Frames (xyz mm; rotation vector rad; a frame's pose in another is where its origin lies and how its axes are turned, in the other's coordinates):
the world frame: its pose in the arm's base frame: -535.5 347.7 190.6 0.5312 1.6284 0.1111
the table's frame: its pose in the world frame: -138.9 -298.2 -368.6 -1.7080 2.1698 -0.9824
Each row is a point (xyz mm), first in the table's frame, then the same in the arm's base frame.
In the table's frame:
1: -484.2 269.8 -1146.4
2: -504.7 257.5 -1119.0
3: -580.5 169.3 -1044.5
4: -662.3 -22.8 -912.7
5: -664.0 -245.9 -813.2
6: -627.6 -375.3 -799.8
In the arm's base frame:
1: -131.1 498.3 1138.8
2: -147.3 521.5 1116.0
3: -162.1 608.6 1009.8
4: -169.9 713.4 786.3
5: -135.2 738.6 545.8
6: -78.3 713.0 426.0

